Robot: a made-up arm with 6 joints. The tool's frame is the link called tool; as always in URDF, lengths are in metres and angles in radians. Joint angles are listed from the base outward. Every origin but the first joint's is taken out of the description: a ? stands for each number. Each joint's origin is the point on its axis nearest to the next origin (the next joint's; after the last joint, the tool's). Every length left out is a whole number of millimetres.
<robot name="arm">
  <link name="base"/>
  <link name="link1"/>
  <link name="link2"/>
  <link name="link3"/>
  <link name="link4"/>
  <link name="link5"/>
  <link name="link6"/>
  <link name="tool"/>
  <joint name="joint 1" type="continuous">
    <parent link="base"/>
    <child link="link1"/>
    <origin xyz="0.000 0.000 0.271" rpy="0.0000 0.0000 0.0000"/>
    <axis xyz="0 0 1"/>
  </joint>
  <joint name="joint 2" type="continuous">
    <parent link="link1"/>
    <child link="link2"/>
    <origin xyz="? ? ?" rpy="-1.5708 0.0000 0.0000"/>
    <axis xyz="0 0 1"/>
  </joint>
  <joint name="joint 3" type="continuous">
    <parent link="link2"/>
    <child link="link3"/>
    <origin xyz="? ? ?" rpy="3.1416 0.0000 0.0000"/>
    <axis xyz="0 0 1"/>
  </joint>
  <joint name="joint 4" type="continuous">
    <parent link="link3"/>
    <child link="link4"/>
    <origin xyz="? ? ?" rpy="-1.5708 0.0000 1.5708"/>
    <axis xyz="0 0 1"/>
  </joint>
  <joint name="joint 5" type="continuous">
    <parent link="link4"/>
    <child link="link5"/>
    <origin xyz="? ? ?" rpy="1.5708 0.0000 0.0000"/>
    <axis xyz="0 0 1"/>
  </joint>
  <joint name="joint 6" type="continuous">
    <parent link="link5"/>
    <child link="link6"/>
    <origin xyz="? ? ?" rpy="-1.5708 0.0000 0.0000"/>
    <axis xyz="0 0 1"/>
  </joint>
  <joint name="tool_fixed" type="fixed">
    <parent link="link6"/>
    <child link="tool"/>
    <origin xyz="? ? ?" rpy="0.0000 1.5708 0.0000"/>
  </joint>
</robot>
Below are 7 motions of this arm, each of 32 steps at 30 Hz.
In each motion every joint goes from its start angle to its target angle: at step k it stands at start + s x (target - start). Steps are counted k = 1, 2, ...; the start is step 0. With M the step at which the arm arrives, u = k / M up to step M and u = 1 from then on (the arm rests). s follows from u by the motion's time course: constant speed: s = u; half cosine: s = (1 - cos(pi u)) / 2; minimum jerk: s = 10 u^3 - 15 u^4 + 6 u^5.
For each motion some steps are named. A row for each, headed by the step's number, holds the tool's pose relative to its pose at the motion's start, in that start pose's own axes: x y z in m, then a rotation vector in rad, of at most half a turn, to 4 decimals.
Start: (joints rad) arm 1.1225 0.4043 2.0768 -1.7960 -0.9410 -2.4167
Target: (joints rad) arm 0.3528 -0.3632 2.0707 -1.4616 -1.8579 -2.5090
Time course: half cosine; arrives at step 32
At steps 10, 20, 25, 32:
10: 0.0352 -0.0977 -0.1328 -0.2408 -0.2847 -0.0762
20: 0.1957 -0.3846 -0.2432 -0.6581 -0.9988 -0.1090
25: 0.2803 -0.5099 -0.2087 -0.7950 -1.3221 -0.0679
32: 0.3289 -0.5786 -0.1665 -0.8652 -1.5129 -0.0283

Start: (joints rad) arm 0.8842 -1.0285 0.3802 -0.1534 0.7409 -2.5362
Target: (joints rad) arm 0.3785 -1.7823 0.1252 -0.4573 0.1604 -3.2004
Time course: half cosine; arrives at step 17
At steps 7, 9, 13, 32:
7: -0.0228 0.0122 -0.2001 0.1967 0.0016 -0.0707
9: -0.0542 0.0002 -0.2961 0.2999 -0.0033 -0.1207
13: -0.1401 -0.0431 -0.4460 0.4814 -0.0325 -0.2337
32: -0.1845 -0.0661 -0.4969 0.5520 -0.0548 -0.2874

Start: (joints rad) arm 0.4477 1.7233 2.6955 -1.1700 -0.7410 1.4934
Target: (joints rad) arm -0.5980 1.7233 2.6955 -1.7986 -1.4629 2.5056
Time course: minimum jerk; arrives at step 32
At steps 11, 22, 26, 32:
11: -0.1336 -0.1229 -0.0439 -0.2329 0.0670 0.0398
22: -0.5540 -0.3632 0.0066 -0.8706 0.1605 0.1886
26: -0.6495 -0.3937 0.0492 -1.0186 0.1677 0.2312
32: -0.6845 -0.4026 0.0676 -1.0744 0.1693 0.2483

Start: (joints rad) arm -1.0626 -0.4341 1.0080 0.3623 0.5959 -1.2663
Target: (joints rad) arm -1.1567 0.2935 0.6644 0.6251 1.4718 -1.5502
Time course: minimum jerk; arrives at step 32
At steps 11, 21, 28, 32:
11: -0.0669 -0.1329 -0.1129 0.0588 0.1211 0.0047
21: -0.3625 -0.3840 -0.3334 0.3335 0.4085 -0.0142
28: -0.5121 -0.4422 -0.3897 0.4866 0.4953 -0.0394
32: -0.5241 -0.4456 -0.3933 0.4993 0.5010 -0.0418

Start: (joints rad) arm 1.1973 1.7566 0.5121 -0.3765 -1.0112 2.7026
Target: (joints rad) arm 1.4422 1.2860 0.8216 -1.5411 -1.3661 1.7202
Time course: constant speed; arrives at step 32
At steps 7, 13, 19, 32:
7: -0.0696 -0.0718 0.0334 0.2280 -0.0657 -0.2276
13: -0.1283 -0.1376 0.0750 0.3750 -0.1893 -0.4098
19: -0.1873 -0.2051 0.1299 0.4739 -0.3704 -0.5592
32: -0.3191 -0.3411 0.2992 0.5173 -0.9003 -0.6832

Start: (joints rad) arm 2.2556 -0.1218 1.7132 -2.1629 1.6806 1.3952
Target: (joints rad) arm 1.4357 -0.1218 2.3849 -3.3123 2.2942 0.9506
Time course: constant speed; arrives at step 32
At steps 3, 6, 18, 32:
3: -0.0367 0.0026 0.0165 0.0734 0.0378 -0.0093
6: -0.0760 0.0003 0.0301 0.1351 0.0782 -0.0134
18: -0.2429 -0.0626 0.0503 0.2499 0.2394 0.0015
32: -0.3965 -0.2379 0.0065 0.1192 0.3227 0.0296

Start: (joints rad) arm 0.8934 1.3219 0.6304 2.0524 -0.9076 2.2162
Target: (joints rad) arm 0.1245 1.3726 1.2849 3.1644 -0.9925 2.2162
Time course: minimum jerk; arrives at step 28
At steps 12, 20, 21, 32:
12: 0.1652 0.1044 0.1410 -0.1346 -0.0440 0.4110
20: 0.3136 0.2264 0.4284 -0.5378 -0.1958 0.8973
21: 0.3212 0.2360 0.4571 -0.5836 -0.2119 0.9312
32: 0.3364 0.2599 0.5315 -0.7065 -0.2535 1.0094

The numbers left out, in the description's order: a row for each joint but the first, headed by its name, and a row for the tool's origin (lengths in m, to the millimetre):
joint 2: 0.000 0.000 0.000
joint 3: 0.000 -0.483 0.000
joint 4: 0.509 0.000 0.000
joint 5: 0.000 -0.136 0.000
joint 6: 0.000 0.000 0.000
tool: 0.000 0.000 0.000

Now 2 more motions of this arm.
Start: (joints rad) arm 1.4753 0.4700 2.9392 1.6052 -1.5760 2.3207
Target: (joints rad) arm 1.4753 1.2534 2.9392 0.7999 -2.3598 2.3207
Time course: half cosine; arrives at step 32
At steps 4, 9, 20, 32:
4: 0.0036 -0.0047 0.0202 -0.0304 -0.0419 0.0009
9: 0.0174 -0.0178 0.0989 -0.1542 -0.2004 0.0161
20: 0.0643 0.0051 0.3901 -0.6720 -0.7224 0.2121
32: 0.0894 0.0777 0.5640 -1.0304 -0.9930 0.4329

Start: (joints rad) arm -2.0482 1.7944 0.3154 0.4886 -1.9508 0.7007
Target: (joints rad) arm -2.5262 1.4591 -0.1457 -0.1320 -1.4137 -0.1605
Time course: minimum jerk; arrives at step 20
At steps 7, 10, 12, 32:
7: 0.0774 -0.0265 -0.0342 0.1171 -0.2162 0.1479
10: 0.1703 -0.0409 -0.0617 0.2786 -0.4235 0.3789
12: 0.2354 -0.0408 -0.0742 0.4028 -0.5342 0.5753
32: 0.3455 -0.0210 -0.0851 0.6315 -0.6442 0.9798

